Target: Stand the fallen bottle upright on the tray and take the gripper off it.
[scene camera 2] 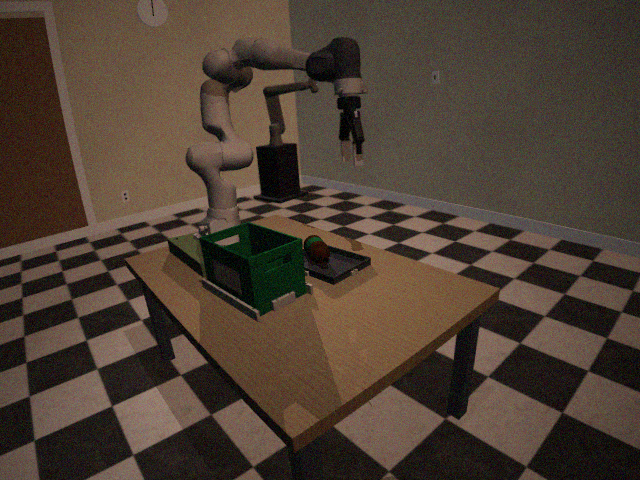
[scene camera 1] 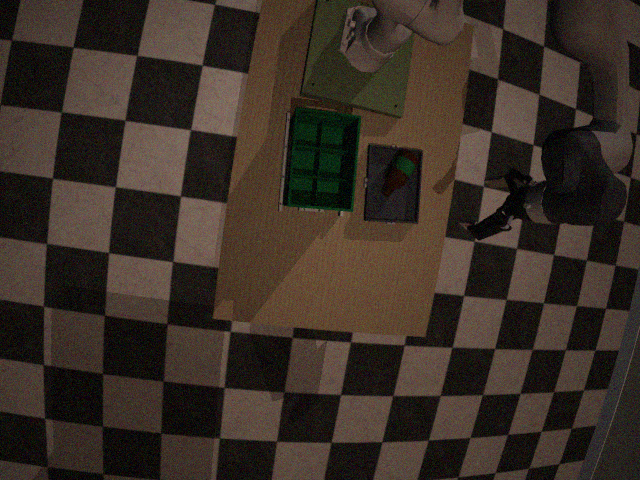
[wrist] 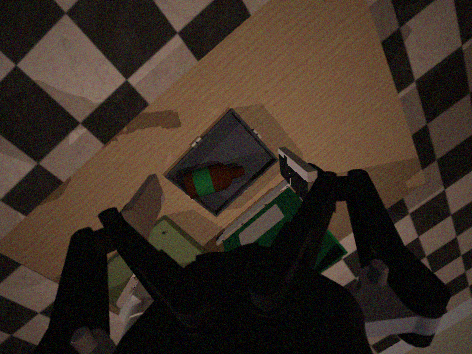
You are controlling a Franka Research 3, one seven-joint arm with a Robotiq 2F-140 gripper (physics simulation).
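Observation:
The brown bottle with a green band (scene camera 1: 406,165) (scene camera 2: 318,252) (wrist: 202,181) lies on its side in the shallow dark tray (scene camera 1: 382,209) (scene camera 2: 345,264) (wrist: 227,137). In scene camera 1 its neck points to the lower left, and its base is by the tray's upper right corner. In the wrist view its neck points right. My gripper (scene camera 1: 480,205) (scene camera 2: 352,159) (wrist: 220,173) is open and empty. It hangs high above the bottle and tray, pointing down, and touches neither. In scene camera 1 it shows beyond the table's right edge.
A green crate with compartments (scene camera 1: 356,175) (scene camera 2: 281,273) stands beside the tray, with low pale rails along its foot. A green base plate (scene camera 1: 361,90) (scene camera 2: 181,249) (wrist: 172,240) under the arm's foot lies behind them on the wooden table (scene camera 1: 361,284) (scene camera 2: 392,330).

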